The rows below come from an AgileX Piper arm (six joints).
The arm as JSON. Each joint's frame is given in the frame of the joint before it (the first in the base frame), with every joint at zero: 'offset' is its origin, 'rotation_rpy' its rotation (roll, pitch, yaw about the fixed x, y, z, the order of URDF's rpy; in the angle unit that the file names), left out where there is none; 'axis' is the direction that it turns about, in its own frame. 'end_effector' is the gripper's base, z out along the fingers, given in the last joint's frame.
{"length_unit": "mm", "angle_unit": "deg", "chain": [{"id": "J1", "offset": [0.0, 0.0, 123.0], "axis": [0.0, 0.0, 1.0]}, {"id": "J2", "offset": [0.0, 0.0, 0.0], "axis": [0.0, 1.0, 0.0]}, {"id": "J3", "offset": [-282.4, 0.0, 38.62], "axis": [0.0, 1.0, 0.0]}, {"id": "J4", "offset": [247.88, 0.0, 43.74], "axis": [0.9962, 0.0, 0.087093]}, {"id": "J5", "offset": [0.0, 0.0, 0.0], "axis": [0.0, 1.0, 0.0]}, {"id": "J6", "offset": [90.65, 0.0, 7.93], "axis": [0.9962, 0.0, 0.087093]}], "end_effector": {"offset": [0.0, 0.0, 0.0], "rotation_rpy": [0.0, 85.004, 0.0]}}
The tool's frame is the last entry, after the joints.
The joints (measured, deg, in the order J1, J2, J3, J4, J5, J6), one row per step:
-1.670, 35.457, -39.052, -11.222, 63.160, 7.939
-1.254, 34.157, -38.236, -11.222, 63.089, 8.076
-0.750, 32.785, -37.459, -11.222, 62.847, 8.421
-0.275, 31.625, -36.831, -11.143, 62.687, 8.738
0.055, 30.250, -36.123, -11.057, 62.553, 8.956
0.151, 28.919, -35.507, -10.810, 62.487, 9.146
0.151, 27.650, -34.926, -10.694, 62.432, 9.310
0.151, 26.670, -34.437, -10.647, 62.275, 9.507
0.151, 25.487, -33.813, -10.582, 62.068, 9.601
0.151, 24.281, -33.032, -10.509, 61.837, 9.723
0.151, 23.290, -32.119, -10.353, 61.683, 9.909
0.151, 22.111, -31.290, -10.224, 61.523, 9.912
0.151, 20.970, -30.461, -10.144, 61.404, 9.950
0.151, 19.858, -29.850, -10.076, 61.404, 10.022
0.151, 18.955, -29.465, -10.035, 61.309, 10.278
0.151, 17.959, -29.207, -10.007, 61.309, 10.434
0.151, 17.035, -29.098, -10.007, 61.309, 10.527
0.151, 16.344, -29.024, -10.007, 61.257, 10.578
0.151, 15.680, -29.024, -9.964, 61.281, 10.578
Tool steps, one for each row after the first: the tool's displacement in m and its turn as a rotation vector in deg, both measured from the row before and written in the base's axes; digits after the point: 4 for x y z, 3 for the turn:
-0.0041, 0.0007, -0.0022, 0.063, -0.579, 0.321
-0.0039, 0.0008, -0.0018, 0.180, -0.895, 0.279
-0.0033, 0.0008, -0.0015, 0.256, -0.746, 0.272
-0.0040, 0.0006, -0.0018, 0.212, -0.836, 0.203
-0.0039, 0.0005, -0.0015, 0.360, -0.811, 0.011
-0.0037, 0.0002, -0.0015, 0.217, -0.769, -0.090
-0.0027, 0.0001, -0.0013, 0.168, -0.677, -0.109
-0.0031, 0.0001, -0.0018, 0.118, -0.777, -0.018
-0.0031, 0.0001, -0.0026, 0.143, -0.671, -0.031
-0.0024, 0.0002, -0.0037, 0.269, -0.258, -0.071
-0.0029, 0.0002, -0.0031, 0.122, -0.508, 0.057
-0.0027, 0.0001, -0.0032, 0.099, -0.435, 0.013
-0.0028, 0.0001, -0.0023, 0.116, -0.512, -0.034
-0.0021, 0.0001, -0.0012, 0.213, -0.650, -0.154
-0.0025, 0.0000, -0.0006, 0.138, -0.761, -0.101
-0.0024, 0.0000, 0.0001, 0.068, -0.829, -0.064
-0.0017, 0.0000, 0.0001, 0.036, -0.676, -0.026
-0.0018, 0.0001, 0.0004, 0.044, -0.640, 0.009

